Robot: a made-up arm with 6 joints.
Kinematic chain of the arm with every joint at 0, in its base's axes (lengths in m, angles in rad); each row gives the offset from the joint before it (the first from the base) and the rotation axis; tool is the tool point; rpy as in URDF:
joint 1: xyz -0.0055 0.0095 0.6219 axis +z
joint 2: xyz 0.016 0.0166 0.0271 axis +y
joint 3: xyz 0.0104 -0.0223 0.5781 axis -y
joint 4: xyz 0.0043 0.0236 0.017 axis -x
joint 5: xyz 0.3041 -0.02 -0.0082 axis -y
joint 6: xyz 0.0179 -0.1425 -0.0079 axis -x
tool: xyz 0.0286 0.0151 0.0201 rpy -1.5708 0 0
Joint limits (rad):
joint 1: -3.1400..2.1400
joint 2: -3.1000..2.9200
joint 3: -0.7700..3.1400
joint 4: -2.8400..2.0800
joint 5: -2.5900..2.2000
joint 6: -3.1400..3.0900
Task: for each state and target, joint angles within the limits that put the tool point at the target. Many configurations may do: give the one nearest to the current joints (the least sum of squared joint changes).
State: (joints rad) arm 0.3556 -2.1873 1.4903 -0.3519 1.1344 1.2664
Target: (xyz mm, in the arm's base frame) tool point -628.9 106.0 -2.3
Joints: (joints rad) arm -0.3510 -2.3313 1.6823 -0.3008 1.3104 1.1549
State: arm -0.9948 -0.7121 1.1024 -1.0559 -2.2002 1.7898
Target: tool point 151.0 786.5 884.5
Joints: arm -1.7780 -1.4838 1.4768 -1.1800 -2.1393 1.7453
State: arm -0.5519 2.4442 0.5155 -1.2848 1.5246 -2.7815
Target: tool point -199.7 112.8 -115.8
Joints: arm -1.1751 2.9200 0.5681 -0.6244 0.9805 -2.9203
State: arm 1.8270 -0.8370 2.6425 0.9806 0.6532 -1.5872
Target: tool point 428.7 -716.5 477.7
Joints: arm 2.0172 -1.4338 1.9773 0.9169 0.5171 -1.6485
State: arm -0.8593 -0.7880 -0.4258 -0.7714 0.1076 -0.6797
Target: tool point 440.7 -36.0 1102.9
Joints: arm 0.1018 0.1097 0.0662 -0.9025 0.0210 -0.6405
